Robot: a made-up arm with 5 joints. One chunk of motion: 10 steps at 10 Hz.
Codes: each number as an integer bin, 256 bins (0 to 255) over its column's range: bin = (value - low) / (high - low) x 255, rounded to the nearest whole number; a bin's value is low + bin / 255 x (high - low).
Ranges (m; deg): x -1.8..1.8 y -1.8..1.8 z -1.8..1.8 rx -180..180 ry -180..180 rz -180..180
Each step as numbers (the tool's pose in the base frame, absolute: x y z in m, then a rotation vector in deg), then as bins.
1 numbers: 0.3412 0.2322 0.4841 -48.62 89.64 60.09
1 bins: 152 144 162 93 191 170
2 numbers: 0.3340 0.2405 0.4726 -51.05 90.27 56.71
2 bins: 151 145 161 91 191 168
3 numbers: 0.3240 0.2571 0.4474 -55.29 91.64 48.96
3 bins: 150 146 159 88 192 162
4 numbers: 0.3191 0.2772 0.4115 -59.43 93.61 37.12
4 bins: 150 147 157 85 194 154
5 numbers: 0.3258 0.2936 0.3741 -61.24 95.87 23.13
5 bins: 151 148 154 84 195 144
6 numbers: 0.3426 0.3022 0.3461 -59.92 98.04 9.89
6 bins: 152 149 152 85 197 135
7 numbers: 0.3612 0.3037 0.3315 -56.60 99.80 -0.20
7 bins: 153 149 151 87 198 127
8 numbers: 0.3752 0.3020 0.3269 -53.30 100.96 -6.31
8 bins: 154 149 151 90 199 123
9 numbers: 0.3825 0.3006 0.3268 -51.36 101.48 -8.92
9 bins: 155 149 151 91 199 121
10 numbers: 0.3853 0.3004 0.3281 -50.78 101.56 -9.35
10 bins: 155 149 151 92 199 121
